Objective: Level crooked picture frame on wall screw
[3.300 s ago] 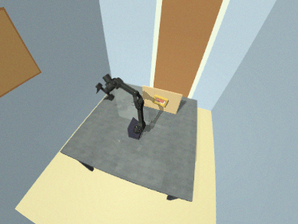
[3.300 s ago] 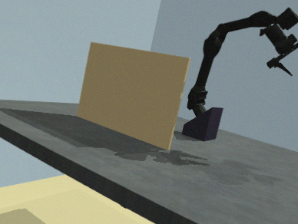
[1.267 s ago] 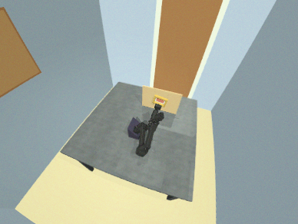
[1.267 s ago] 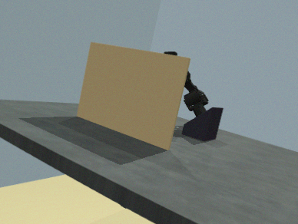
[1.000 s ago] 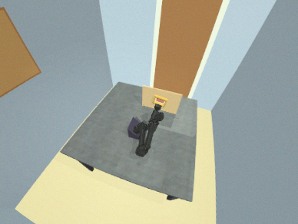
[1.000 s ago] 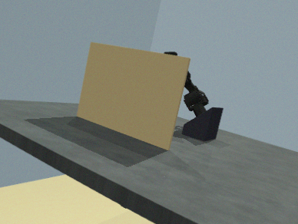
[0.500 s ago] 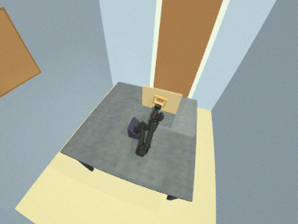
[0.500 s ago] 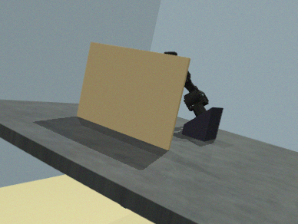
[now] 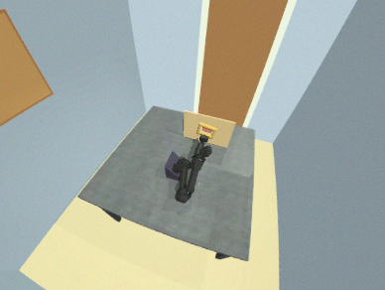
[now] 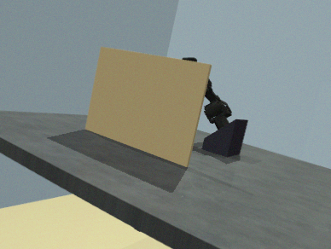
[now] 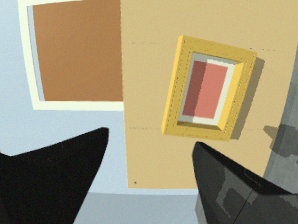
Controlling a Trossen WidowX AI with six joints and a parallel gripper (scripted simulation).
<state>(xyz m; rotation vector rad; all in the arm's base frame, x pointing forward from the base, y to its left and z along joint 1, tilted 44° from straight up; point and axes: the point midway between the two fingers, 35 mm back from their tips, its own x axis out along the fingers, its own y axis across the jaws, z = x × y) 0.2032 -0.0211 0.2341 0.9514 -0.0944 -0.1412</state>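
Now: the picture frame 19 cm ahead of my gripper tip, 2 cm to the right of it and 9 cm below it. Round my gripper tip: wall board 20 cm ahead, 2 cm to the right, 11 cm below.
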